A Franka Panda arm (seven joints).
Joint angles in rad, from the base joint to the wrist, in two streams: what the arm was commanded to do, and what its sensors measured. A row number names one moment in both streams.
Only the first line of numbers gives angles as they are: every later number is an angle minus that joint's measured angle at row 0.
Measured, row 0:
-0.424, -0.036, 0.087, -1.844, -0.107, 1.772, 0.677
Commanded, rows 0 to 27:
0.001, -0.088, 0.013, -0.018, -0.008, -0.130, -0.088
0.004, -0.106, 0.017, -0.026, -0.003, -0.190, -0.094
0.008, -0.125, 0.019, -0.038, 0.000, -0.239, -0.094
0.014, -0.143, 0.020, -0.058, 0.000, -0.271, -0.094
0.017, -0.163, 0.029, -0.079, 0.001, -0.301, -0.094
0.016, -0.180, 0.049, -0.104, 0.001, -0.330, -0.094
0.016, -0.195, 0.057, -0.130, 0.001, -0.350, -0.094
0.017, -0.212, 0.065, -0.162, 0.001, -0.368, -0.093
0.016, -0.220, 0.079, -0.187, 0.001, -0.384, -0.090
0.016, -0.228, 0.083, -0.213, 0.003, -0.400, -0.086
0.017, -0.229, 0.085, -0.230, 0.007, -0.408, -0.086
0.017, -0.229, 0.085, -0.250, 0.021, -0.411, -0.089
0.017, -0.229, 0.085, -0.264, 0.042, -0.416, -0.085
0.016, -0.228, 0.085, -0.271, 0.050, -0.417, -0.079
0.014, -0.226, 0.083, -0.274, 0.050, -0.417, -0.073
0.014, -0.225, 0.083, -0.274, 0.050, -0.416, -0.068
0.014, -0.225, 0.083, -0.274, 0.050, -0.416, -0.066
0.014, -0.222, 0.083, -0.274, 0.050, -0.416, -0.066
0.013, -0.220, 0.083, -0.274, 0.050, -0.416, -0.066
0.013, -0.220, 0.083, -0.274, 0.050, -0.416, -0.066
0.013, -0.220, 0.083, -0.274, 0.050, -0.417, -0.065
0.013, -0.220, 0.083, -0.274, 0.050, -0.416, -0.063
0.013, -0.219, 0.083, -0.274, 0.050, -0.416, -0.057
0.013, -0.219, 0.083, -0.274, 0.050, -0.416, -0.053
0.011, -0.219, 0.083, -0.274, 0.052, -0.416, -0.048
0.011, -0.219, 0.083, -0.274, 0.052, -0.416, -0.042
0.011, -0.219, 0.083, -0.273, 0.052, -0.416, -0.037
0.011, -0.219, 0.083, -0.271, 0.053, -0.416, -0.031
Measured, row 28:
0.021, -0.209, 0.077, -0.273, 0.035, -0.397, -0.058
